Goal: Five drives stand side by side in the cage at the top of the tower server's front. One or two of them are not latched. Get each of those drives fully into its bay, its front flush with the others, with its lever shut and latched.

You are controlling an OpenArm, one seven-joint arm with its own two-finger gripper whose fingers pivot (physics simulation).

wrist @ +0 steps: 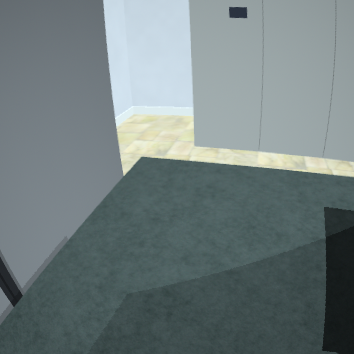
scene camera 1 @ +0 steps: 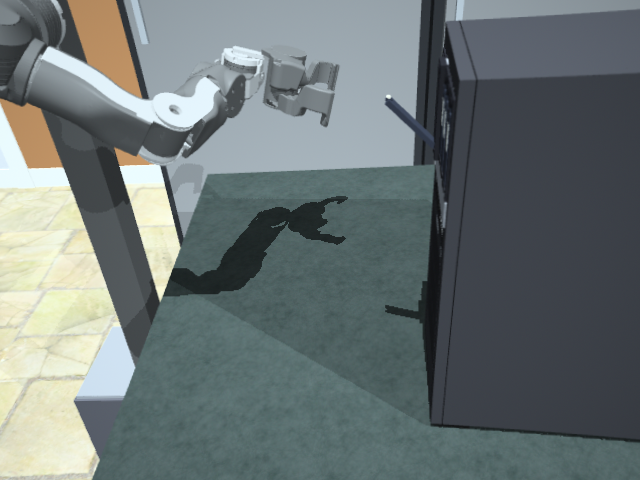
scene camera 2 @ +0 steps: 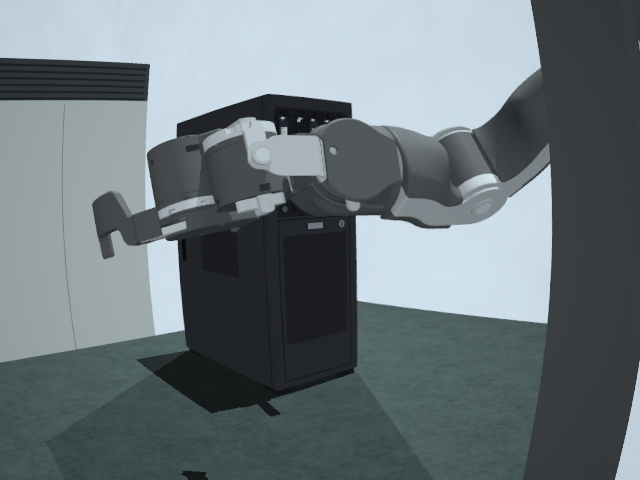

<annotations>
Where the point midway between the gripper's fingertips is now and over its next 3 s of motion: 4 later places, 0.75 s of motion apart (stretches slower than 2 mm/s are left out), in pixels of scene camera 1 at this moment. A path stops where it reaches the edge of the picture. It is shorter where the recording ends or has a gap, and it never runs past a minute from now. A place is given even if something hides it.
My gripper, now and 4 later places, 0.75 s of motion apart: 334, 94; 318, 95; 259, 89; 251, 128; 306, 136
</annotations>
